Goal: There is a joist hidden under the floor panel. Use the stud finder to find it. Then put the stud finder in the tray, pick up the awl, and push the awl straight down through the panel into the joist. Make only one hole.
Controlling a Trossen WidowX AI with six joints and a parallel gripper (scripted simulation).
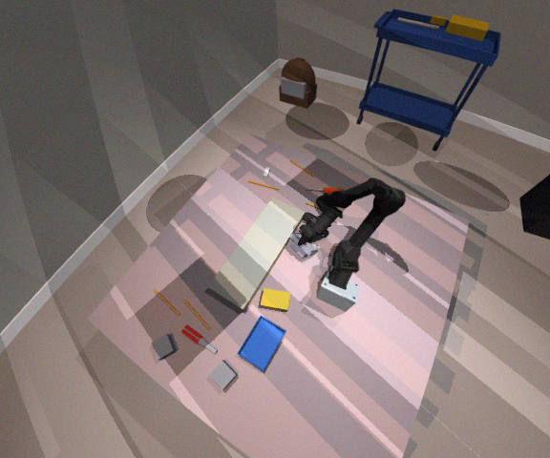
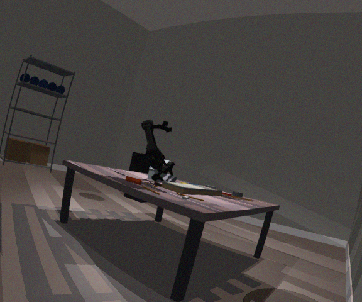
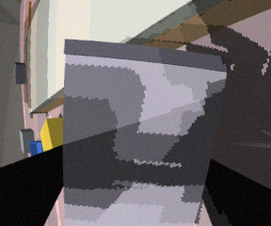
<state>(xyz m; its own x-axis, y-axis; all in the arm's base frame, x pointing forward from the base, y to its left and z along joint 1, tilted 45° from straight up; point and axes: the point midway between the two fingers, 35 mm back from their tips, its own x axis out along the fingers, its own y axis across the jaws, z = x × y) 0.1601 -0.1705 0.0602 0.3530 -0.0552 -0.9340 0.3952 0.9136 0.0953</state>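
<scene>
Right now the stud finder is 2 cm below my gripper tip, 2 cm ahead of it and 1 cm to the left of it. Also, from my gripper tip: yellow block: 26 cm to the left, 3 cm below, 2 cm ahead; awl: 10 cm to the right, 4 cm below, 4 cm behind; blue tray: 43 cm to the left, 3 cm below, 1 cm ahead.
</scene>
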